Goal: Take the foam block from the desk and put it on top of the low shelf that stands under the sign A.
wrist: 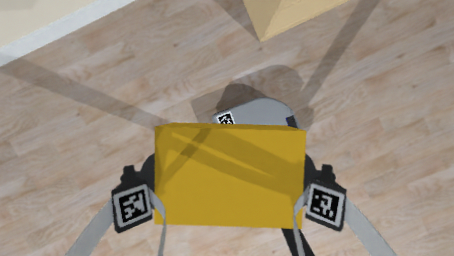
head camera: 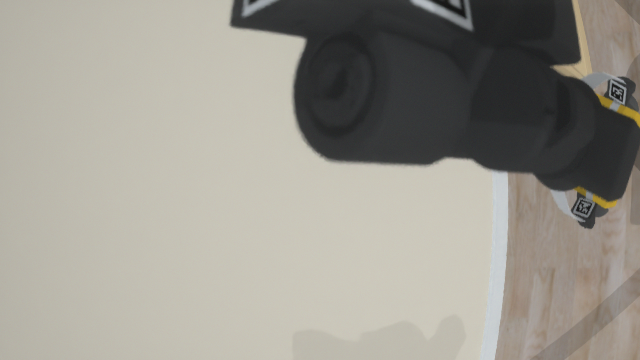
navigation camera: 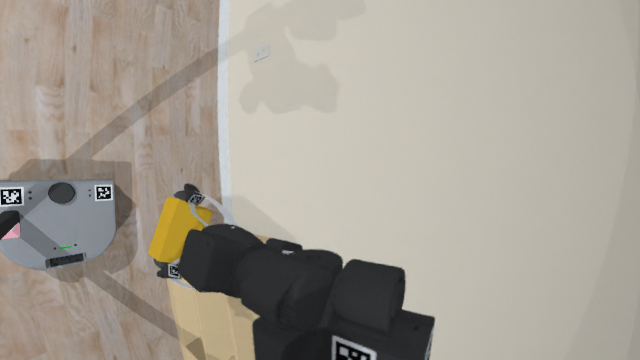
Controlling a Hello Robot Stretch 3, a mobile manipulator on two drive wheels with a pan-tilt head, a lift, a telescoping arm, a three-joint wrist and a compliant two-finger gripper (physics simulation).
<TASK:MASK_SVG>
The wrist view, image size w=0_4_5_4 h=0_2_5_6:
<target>my gripper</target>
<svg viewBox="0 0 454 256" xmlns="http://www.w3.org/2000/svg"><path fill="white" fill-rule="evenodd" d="M305 153L303 193L297 199L293 213L293 232L299 256L305 256L296 222L296 215L304 206L306 206L306 219L337 232L342 231L345 220L370 256L397 256L366 216L346 196L347 190L335 182L333 167L328 164L322 164L322 170L316 170L314 162ZM155 153L145 160L141 171L135 172L134 165L123 168L124 175L121 176L121 184L111 191L112 197L89 222L65 256L90 256L113 221L115 231L118 234L151 220L154 207L164 219L158 256L163 256L166 237L166 215L162 201L155 195Z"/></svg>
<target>yellow foam block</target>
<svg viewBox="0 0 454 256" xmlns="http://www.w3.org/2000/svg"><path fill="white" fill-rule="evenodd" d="M302 208L296 215L298 229L302 228ZM154 207L154 224L163 224L164 219ZM155 127L155 195L162 201L165 207L166 225L293 229L294 205L302 195L304 186L305 130L287 125L174 122Z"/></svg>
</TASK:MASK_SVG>
